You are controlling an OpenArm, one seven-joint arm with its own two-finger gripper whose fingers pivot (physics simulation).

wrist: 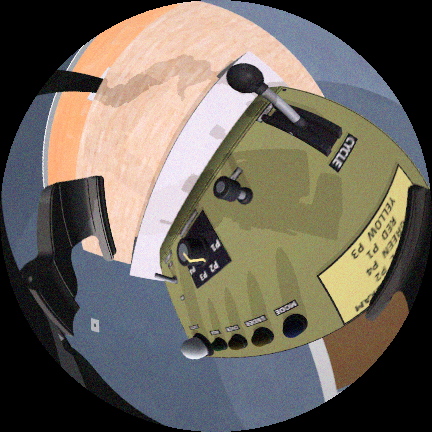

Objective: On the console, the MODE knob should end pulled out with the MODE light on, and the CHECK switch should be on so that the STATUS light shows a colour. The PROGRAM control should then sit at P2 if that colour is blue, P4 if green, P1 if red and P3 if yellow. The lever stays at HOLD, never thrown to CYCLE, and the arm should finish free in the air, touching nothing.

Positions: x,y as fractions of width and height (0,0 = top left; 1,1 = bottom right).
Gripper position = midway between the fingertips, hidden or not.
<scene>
In view: my gripper (0.50,0.56) and a lever (0.56,0.18).
</scene>
